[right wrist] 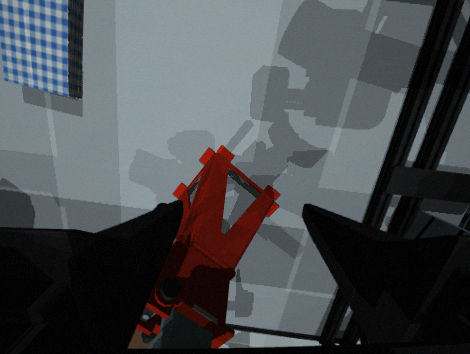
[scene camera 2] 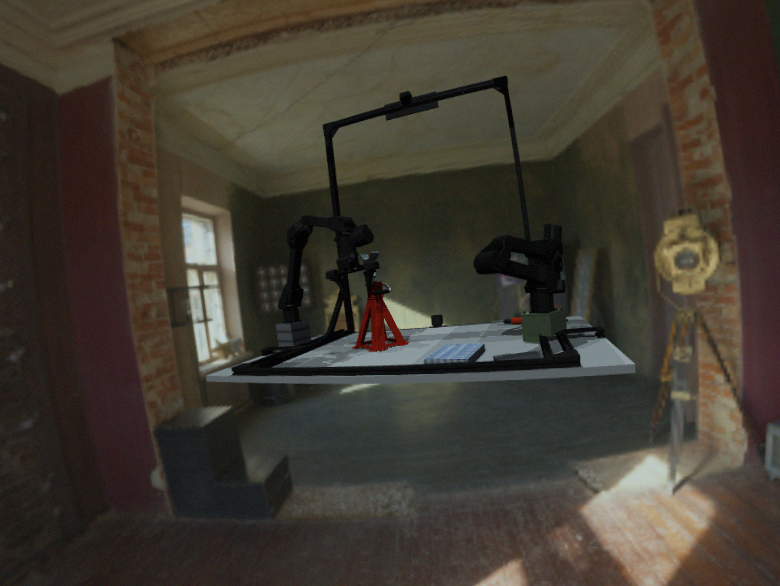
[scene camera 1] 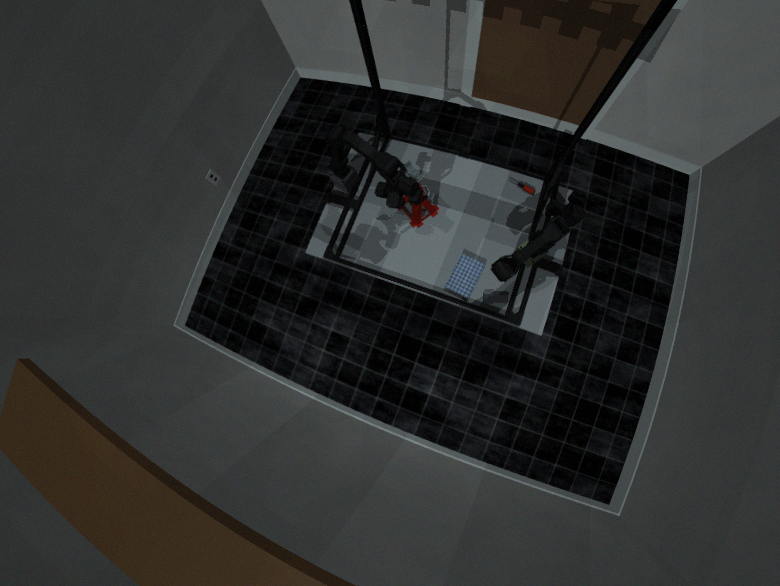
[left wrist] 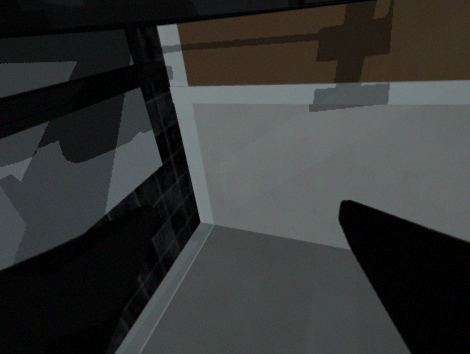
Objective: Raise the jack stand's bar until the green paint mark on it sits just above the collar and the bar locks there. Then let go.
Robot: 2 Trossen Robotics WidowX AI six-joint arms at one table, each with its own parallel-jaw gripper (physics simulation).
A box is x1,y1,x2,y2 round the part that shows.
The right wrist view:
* right gripper: [0,200,469,353]
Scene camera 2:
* right gripper: [326,249,379,296]
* red jack stand: [352,252,408,351]
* blue checkered block: [423,343,484,363], on the table
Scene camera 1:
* blue checkered block: [445,253,484,298]
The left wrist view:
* left gripper: [0,200,469,353]
